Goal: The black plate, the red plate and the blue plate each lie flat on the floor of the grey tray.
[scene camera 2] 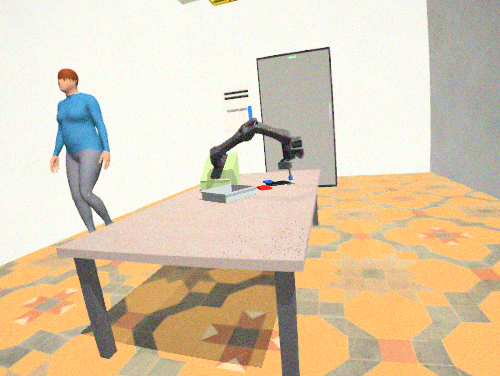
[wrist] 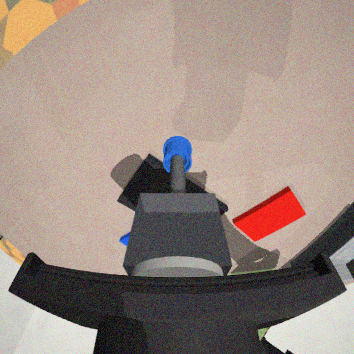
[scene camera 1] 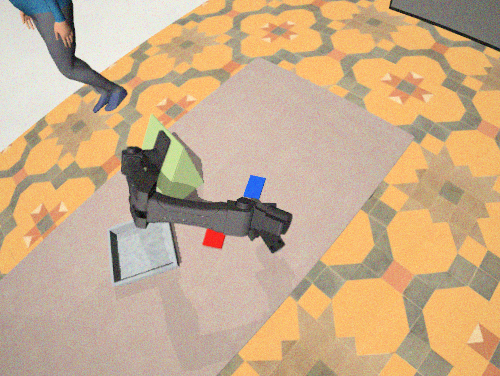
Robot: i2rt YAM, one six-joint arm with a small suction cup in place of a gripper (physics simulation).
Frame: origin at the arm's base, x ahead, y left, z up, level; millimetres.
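Where they show: hand, tool point: (scene camera 2: 290,179) (wrist: 176,148); arm's base, link origin: (scene camera 2: 219,166) (scene camera 1: 158,157).
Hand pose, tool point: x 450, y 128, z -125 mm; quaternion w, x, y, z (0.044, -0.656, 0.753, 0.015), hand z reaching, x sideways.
Things, the pixels of their top centre, and the offset from my tool point. Level surfaces: height alone.
- black plate, top centre: (wrist: 170,205) (scene camera 2: 278,182) 98 mm back, 24 mm left, 20 mm down
- red plate, top centre: (wrist: 270,219) (scene camera 1: 215,232) (scene camera 2: 264,186) 140 mm back, 129 mm right, 20 mm down
- blue plate, top centre: (wrist: 144,241) (scene camera 1: 254,186) (scene camera 2: 268,181) 191 mm back, 91 mm left, 20 mm down
- grey tray, top centre: (scene camera 1: 139,245) (scene camera 2: 228,188) 265 mm back, 371 mm right, 20 mm up
- table, surface height: 31 mm down
My gripper, a small blue suction cup (scene camera 2: 290,178) (wrist: 177,148), hangs a little above the table, close to the black plate. It is shut, with nothing on it. The black plate (scene camera 2: 278,183) (wrist: 140,185) lies on the table, partly hidden by the gripper in the wrist view; the arm hides it in scene camera 1. The red plate (scene camera 1: 214,239) (scene camera 2: 264,188) (wrist: 270,214) lies flat between the gripper and the tray. The blue plate (scene camera 1: 255,186) (scene camera 2: 268,181) (wrist: 125,239) lies on the table, mostly hidden in the wrist view. The grey tray (scene camera 1: 145,275) (scene camera 2: 235,195) holds no plate.
A light green angular block (scene camera 1: 187,175) (scene camera 2: 231,167) stands beside the arm's base. The arm (scene camera 1: 195,210) (scene camera 2: 272,133) reaches over the table (scene camera 1: 310,125) (scene camera 2: 185,230). A person in a blue top (scene camera 2: 79,120) stands on the floor beyond the table.
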